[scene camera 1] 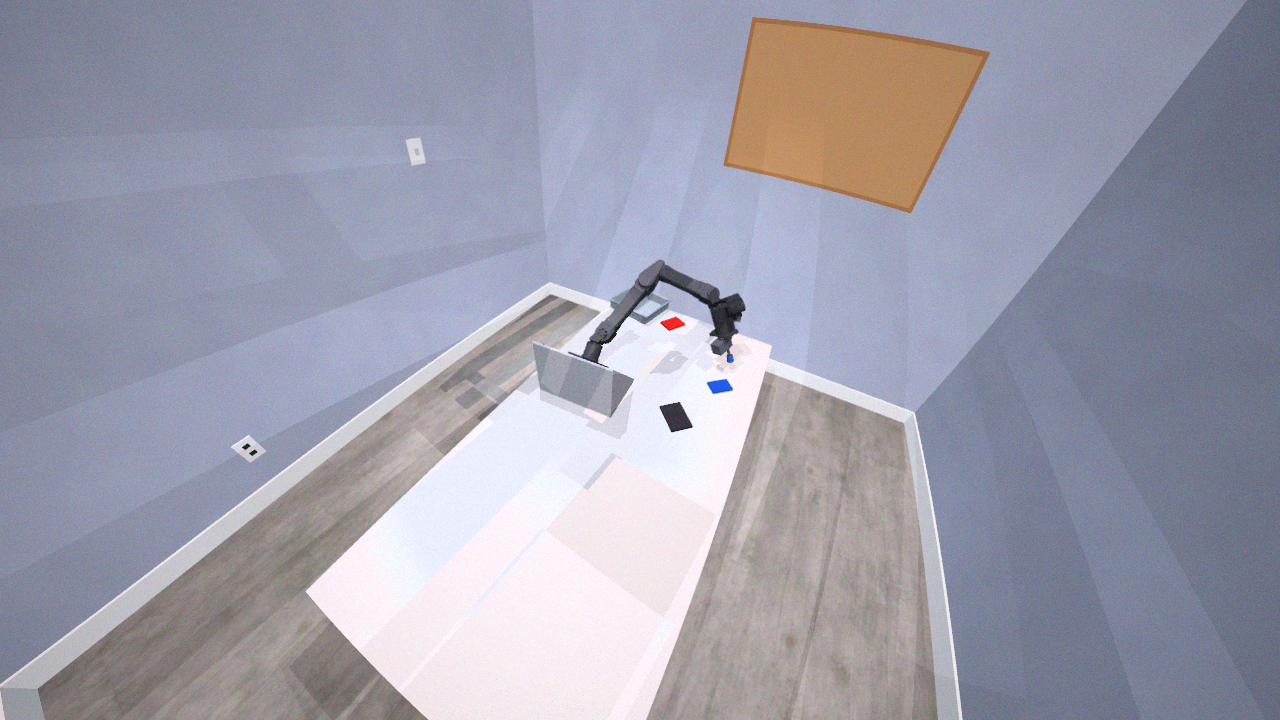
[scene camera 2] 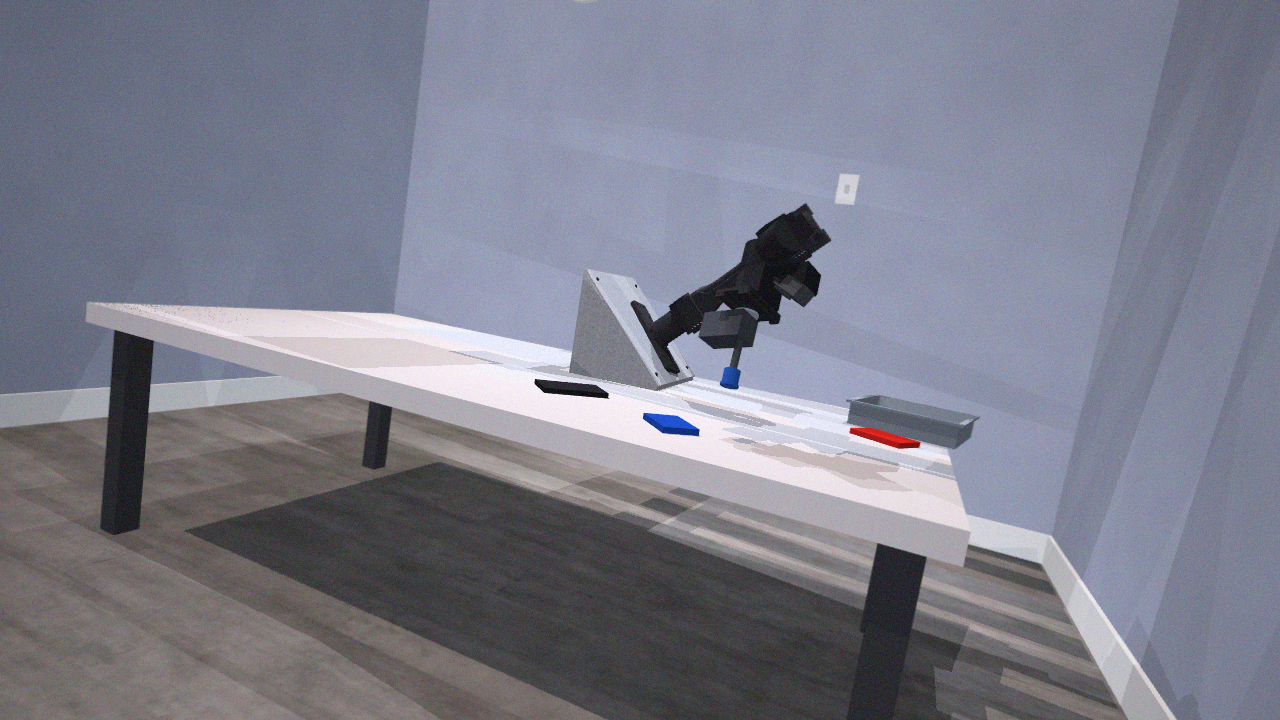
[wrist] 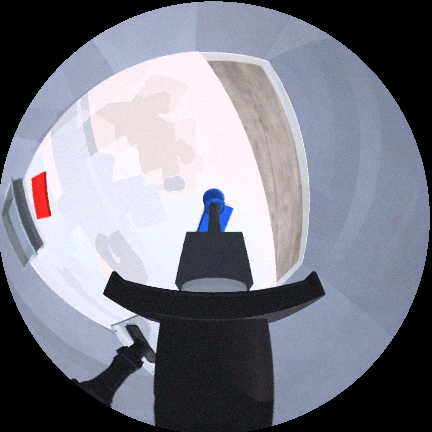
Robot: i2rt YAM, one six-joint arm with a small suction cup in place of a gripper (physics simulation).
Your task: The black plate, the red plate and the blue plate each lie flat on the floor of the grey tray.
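Pixels of known places: hand at its tool point: (scene camera 1: 730, 360) (scene camera 2: 728, 386) (wrist: 213, 197); arm's base at its link origin: (scene camera 2: 653, 338) (wrist: 143, 344).
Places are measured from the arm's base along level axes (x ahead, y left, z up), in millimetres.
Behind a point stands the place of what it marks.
Observation:
My suction cup (scene camera 1: 729, 358) (scene camera 2: 730, 377) (wrist: 213, 197) is blue and bare, held above the table with no plate on it. The blue plate (scene camera 1: 719, 385) @(z -89, x 452, y 285 mm) (scene camera 2: 671, 424) @(z -89, x 480, y 300 mm) (wrist: 228, 214) @(z -89, x 493, y 291 mm) lies flat on the table, below and apart from the cup; the cup and its stem partly hide it in the wrist view. The black plate (scene camera 1: 675, 416) @(z -90, x 375, y 32 mm) (scene camera 2: 571, 388) @(z -89, x 397, y 52 mm) lies flat on the table beyond the blue one and does not show in the wrist view. The red plate (scene camera 1: 672, 323) @(z -89, x 90, y 556 mm) (scene camera 2: 884, 437) @(z -89, x 120, y 567 mm) (wrist: 41, 195) @(z -88, x 107, y 556 mm) lies flat on the table beside the grey tray (scene camera 1: 653, 315) @(z -78, x -14, y 542 mm) (scene camera 2: 904, 417) @(z -60, x -10, y 582 mm) (wrist: 29, 225), outside it.
The arm is mounted on a grey slanted bracket (scene camera 1: 577, 380) @(z 32, x 51, y -126 mm) (scene camera 2: 604, 335) @(z -2, x 170, y -34 mm) standing on the white table (scene camera 1: 501, 501) @(z -99, x 104, y -555 mm) (scene camera 2: 465, 394) @(z -99, x 609, y -6 mm). The tray stands near one end of the table. An orange-brown board (scene camera 1: 845, 111) hangs on the wall.

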